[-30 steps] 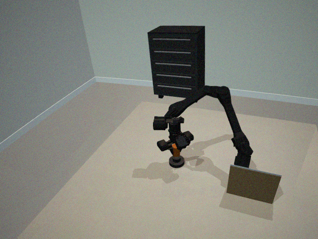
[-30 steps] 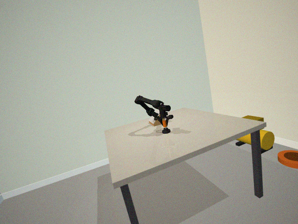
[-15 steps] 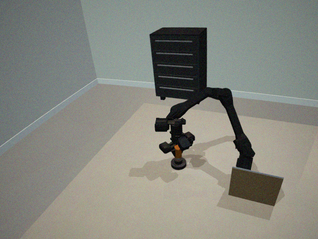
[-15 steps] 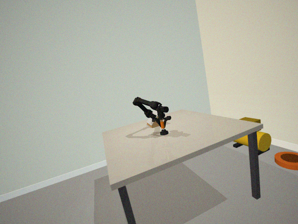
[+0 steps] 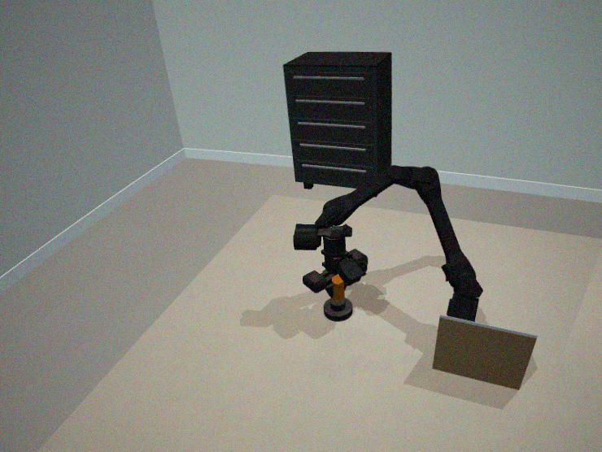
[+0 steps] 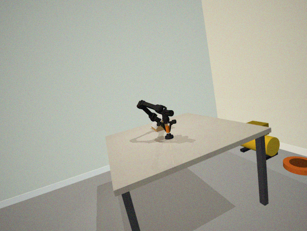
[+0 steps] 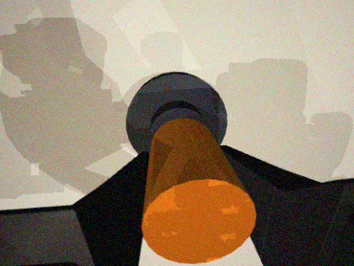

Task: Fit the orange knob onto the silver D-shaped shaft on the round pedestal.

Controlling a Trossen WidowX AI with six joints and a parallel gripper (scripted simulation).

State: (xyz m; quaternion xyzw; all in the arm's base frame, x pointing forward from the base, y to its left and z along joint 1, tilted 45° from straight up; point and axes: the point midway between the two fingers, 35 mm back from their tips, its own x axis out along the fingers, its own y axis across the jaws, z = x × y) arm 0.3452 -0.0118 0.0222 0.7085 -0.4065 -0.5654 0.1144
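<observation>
Right now the orange knob is 30 mm above my gripper tip. Also, from my gripper tip: dark round pedestal 40 mm below.
</observation>
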